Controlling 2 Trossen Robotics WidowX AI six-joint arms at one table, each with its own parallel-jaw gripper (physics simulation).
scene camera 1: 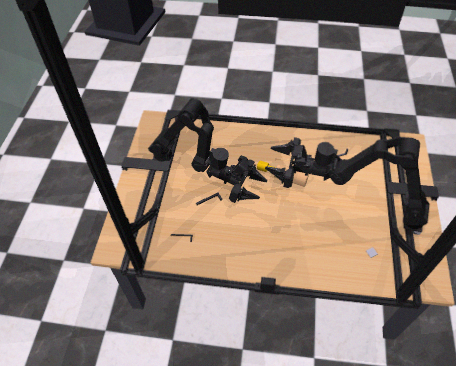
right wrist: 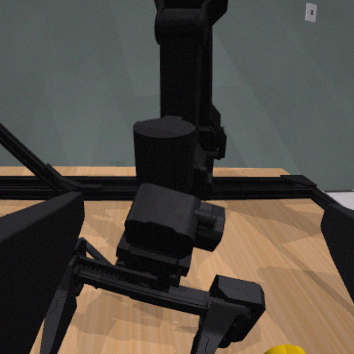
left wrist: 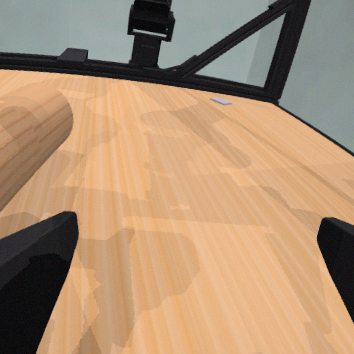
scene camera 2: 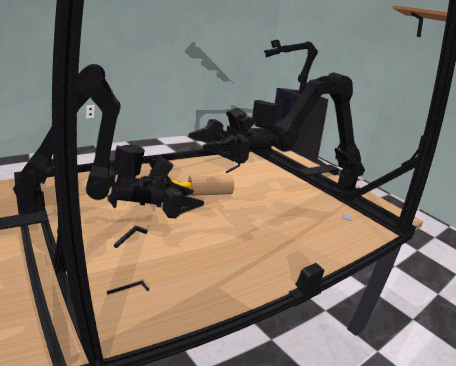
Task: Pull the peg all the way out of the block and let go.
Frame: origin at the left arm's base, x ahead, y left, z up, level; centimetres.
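Where they show: left gripper, between the fingertips: (scene camera 1: pixel 263 189) (left wrist: pixel 202 227) (scene camera 2: pixel 198 197); right gripper, between the fingertips: (scene camera 1: pixel 267 157) (right wrist: pixel 207 211) (scene camera 2: pixel 195 140); left arm's base, origin of its link: (scene camera 1: pixel 162 156) (scene camera 2: pixel 31 210); right arm's base, origin of its link: (scene camera 1: pixel 412 223) (left wrist: pixel 143 65) (scene camera 2: pixel 346 187).
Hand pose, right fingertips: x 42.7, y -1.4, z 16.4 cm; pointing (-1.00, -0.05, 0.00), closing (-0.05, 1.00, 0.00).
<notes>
Each offset is from my right fingertips to the top centre of the thing.
The wooden cylindrical block {dx +8.5, dy +6.9, dz -12.7 cm} (scene camera 1: pixel 301 180) (scene camera 2: pixel 215 185) (left wrist: pixel 32 127) lies on the table, partly covered by the right gripper in scene camera 1. The yellow peg {dx +1.2, dy +7.6, dz -13.9 cm} (scene camera 1: pixel 262 165) (scene camera 2: pixel 182 184) (right wrist: pixel 285 349) is at its left end; how deep it sits is hidden. My left gripper (scene camera 1: pixel 262 188) (scene camera 2: pixel 194 197) (left wrist: pixel 202 227) (right wrist: pixel 122 345) is open and empty, low beside the peg and the block's left end, with the block left of its fingers in the left wrist view. My right gripper (scene camera 1: pixel 270 158) (scene camera 2: pixel 197 140) is open and empty, high above the block and peg.
Two black L-shaped keys {dx -18.3, dy -12.3, dz -17.5 cm} (scene camera 1: pixel 207 199) {dx -22.6, dy -29.8, dz -17.7 cm} (scene camera 2: pixel 125 288) lie at the left of the table. Another key {dx +23.7, dy +23.6, dz -15.1 cm} (scene camera 2: pixel 233 168) shows beneath the right gripper. A small grey tile {dx +42.4, dy -15.8, dz -18.0 cm} (scene camera 1: pixel 371 252) (scene camera 2: pixel 347 217) (left wrist: pixel 221 101) lies at the right. Black frame bars edge the table. The two grippers are close together.
</notes>
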